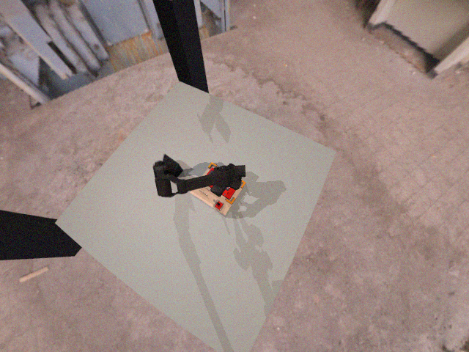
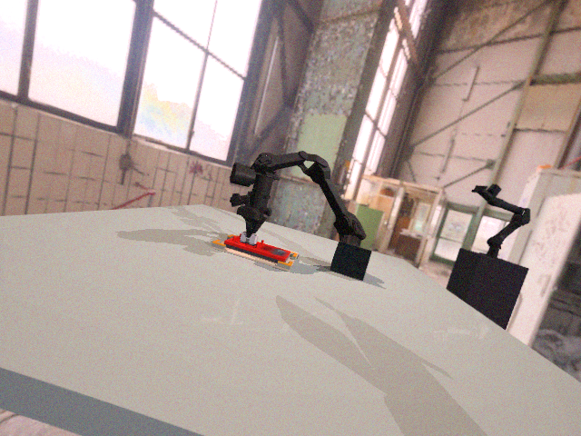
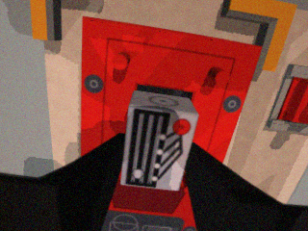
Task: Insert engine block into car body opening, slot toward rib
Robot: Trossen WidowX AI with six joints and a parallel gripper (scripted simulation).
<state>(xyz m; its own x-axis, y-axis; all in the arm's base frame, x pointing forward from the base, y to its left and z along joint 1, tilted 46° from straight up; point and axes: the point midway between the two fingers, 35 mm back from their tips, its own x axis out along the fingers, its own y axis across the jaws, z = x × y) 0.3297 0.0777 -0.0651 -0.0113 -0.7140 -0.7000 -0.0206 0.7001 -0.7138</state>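
Right now the engine block is 10 mm below my gripper tip.
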